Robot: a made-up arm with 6 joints.
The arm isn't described. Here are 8 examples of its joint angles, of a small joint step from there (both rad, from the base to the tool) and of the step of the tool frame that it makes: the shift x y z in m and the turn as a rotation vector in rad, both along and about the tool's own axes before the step.
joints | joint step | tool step
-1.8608 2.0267 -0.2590 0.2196 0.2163 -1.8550 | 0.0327 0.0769 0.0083 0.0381 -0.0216 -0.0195 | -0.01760 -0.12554 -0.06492 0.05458 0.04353 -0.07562
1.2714 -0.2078 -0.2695 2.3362 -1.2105 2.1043 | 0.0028 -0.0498 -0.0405 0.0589 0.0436 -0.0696 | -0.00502 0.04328 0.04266 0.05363 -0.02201 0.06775
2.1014 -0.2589 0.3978 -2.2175 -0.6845 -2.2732 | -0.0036 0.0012 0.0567 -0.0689 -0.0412 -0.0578 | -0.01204 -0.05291 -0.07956 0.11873 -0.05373 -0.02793
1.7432 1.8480 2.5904 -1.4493 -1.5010 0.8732 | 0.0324 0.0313 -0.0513 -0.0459 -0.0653 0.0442 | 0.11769 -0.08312 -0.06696 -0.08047 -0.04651 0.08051
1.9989 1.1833 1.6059 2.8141 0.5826 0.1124 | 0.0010 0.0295 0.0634 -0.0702 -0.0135 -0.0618 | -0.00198 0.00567 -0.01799 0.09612 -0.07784 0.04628
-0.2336 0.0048 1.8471 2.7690 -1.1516 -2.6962 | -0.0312 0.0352 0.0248 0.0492 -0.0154 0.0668 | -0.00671 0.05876 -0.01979 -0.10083 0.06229 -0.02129
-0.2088 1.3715 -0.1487 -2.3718 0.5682 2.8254 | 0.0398 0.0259 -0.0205 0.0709 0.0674 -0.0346 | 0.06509 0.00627 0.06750 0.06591 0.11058 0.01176
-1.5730 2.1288 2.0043 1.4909 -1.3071 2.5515 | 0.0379 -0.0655 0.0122 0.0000 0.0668 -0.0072 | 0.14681 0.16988 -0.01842 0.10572 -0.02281 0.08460
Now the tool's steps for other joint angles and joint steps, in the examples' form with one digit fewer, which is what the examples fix.
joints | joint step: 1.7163 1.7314 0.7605 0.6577 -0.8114 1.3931 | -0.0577 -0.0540 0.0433 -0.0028 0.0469 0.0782
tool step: 0.1476 0.1027 -0.1755 0.0996 0.0034 -0.0404
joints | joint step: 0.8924 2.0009 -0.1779 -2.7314 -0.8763 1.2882 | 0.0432 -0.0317 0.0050 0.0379 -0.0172 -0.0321
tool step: 0.0681 0.0232 0.0380 -0.0189 0.0527 0.0390
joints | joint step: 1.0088 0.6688 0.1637 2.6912 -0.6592 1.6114 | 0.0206 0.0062 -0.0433 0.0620 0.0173 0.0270
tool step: -0.0316 0.0069 -0.0925 0.0482 0.1061 -0.0228
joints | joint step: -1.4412 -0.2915 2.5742 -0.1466 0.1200 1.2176 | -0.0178 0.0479 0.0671 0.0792 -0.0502 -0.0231
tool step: -0.0327 0.0567 0.0105 -0.0586 0.0422 -0.0055
